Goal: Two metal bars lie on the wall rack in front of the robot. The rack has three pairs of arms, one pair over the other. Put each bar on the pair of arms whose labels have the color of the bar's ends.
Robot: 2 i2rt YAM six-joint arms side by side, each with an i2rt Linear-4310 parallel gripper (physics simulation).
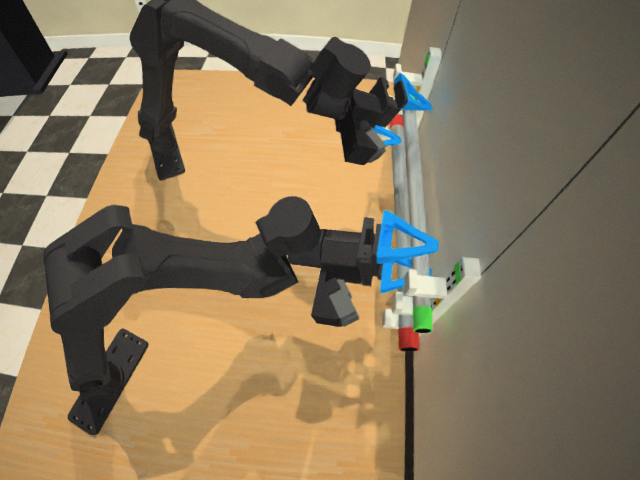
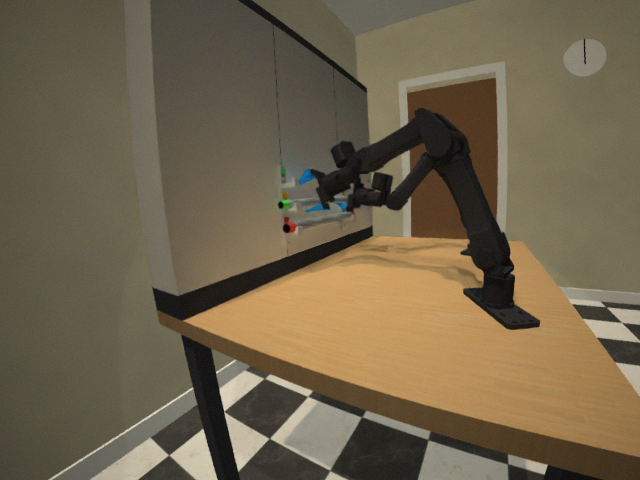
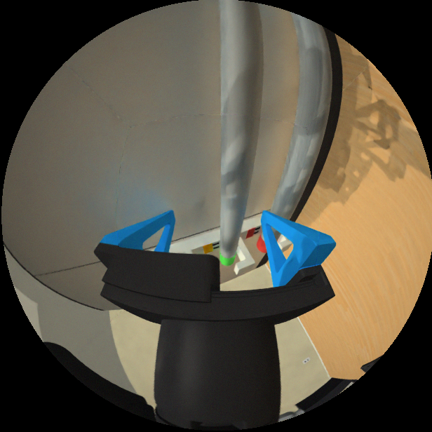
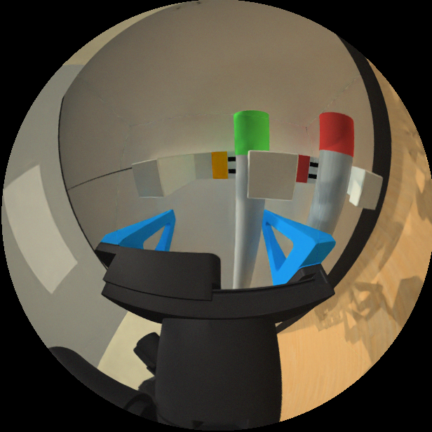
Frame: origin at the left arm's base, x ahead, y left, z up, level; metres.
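Where they show: left gripper, fingertip midpoint: (image 1: 415, 124) (image 2: 300, 198); right gripper, fingertip midpoint: (image 1: 434, 261); left arm's base at its link origin: (image 1: 165, 149) (image 2: 496, 307); right arm's base at its link origin: (image 1: 109, 380).
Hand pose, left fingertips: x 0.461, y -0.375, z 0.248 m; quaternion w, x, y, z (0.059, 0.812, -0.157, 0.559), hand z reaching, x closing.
Observation:
Each offset is from my left fingertips to the top centre of the thing. "spot": to the spot under its first point. Level surfaces: height alone.
The green-ended bar @[dx -0.067, dy -0.113, dz -0.001 m] (image 1: 417, 206) (image 2: 283, 204) (image 3: 240, 100) (image 4: 245, 220) lies on the middle arms, by the orange labels (image 3: 207, 248) (image 4: 219, 165). The red-ended bar @[dx -0.076, dy -0.119, dz -0.071 m] (image 1: 400, 170) (image 2: 320, 221) (image 3: 310, 75) (image 4: 332, 180) lies on the lowest arms, by the red labels (image 3: 251, 232) (image 4: 303, 168). The top arms, by the green label (image 1: 454, 273) (image 2: 282, 172), hold no bar. My left gripper (image 1: 415, 124) (image 3: 217, 214) and right gripper (image 1: 433, 258) (image 4: 218, 212) are open, their fingers on either side of the green-ended bar, without gripping it. Fingertip contact cannot be told.
The white rack @[spot: dx -0.145, dy -0.304, dz +0.108 m] (image 1: 471, 268) is fixed to the grey wall panel (image 1: 542, 310) (image 2: 217, 155). The wooden table @[dz -0.248 m] (image 1: 258, 180) (image 2: 387, 320) lies below. The red-ended bar runs below the green-ended one, close to the lower fingers. A black strip (image 2: 232, 289) runs along the panel's foot.

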